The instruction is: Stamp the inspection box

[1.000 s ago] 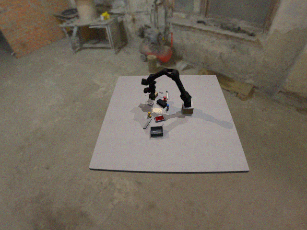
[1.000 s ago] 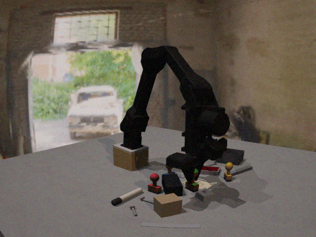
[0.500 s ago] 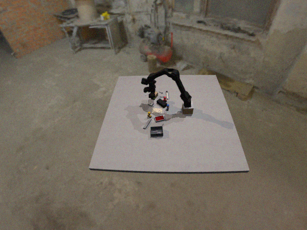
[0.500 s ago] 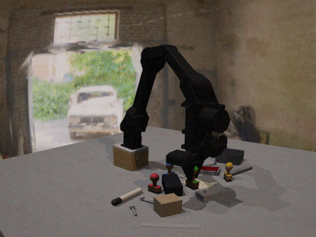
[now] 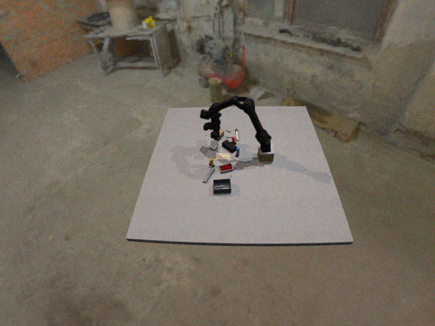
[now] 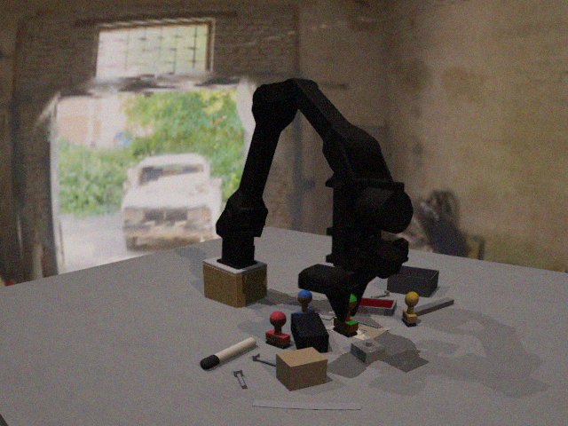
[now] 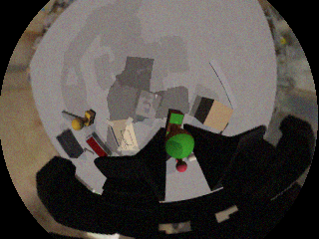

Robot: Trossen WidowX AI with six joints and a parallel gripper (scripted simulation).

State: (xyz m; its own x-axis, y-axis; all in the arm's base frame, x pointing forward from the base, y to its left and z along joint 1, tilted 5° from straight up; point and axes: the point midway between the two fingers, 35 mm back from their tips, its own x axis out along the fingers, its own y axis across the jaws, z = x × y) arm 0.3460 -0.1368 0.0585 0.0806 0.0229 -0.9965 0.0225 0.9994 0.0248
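Now: the red ink pad 70 mm behind my gripper tip, 240 mm to the left of it and 70 mm below it. Round my gripper tip: green-knobbed stamp: right at my gripper tip; brown box: 20 mm behind, 100 mm to the right, 60 mm below; grey block: 30 mm ahead, 40 mm to the left, 60 mm below.
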